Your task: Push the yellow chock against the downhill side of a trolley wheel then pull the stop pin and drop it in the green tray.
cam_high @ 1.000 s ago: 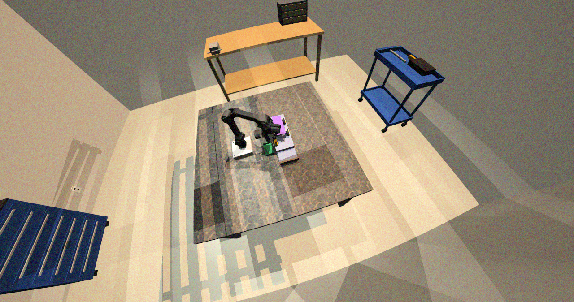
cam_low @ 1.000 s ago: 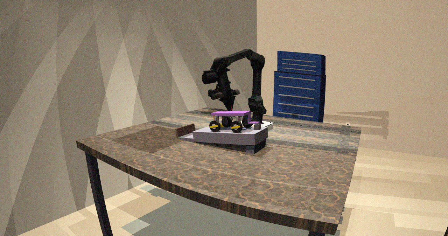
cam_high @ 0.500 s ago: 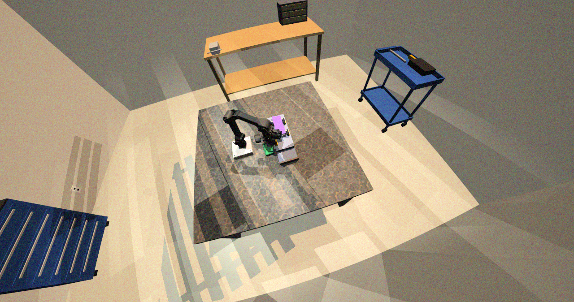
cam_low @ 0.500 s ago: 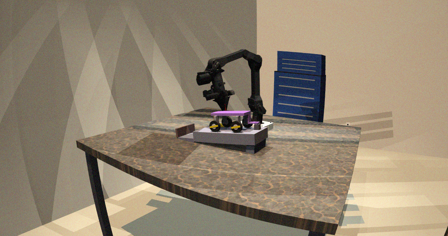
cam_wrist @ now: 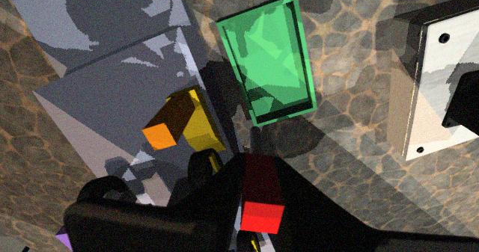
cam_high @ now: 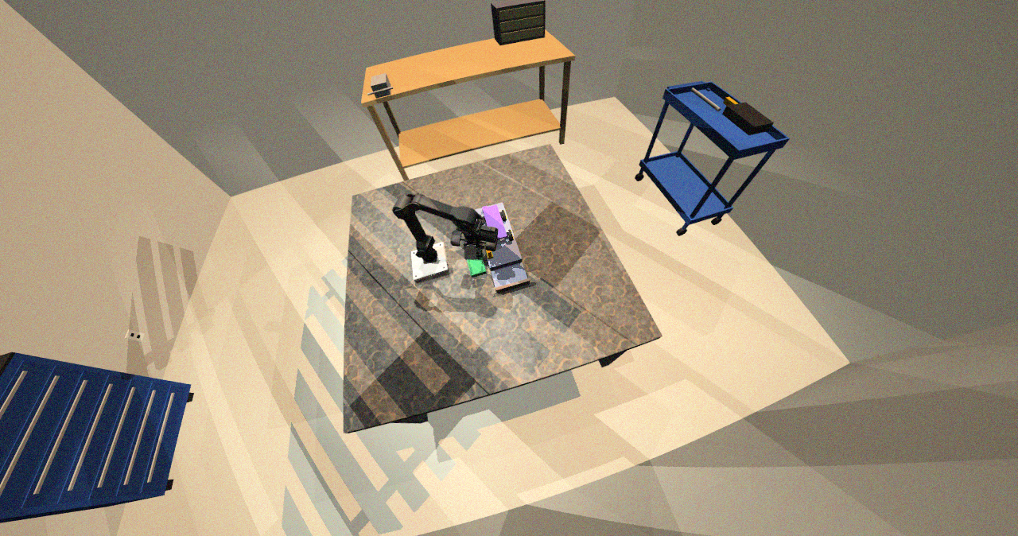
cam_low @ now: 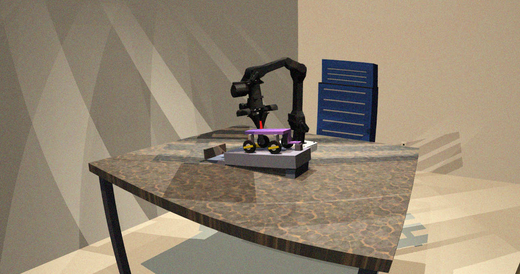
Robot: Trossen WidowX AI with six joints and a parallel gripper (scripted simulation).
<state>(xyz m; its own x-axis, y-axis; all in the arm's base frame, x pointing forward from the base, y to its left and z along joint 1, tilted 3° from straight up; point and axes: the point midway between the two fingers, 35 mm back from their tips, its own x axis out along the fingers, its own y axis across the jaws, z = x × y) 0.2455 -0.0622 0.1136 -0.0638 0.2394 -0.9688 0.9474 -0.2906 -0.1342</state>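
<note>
The red-headed stop pin is right at my gripper tip. Round my gripper tip: yellow chock 5 cm below, 5 cm ahead, 1 cm to the left; green tray 14 cm below, 3 cm behind; trolley 12 cm to the left, 9 cm ahead, 2 cm below.
</note>
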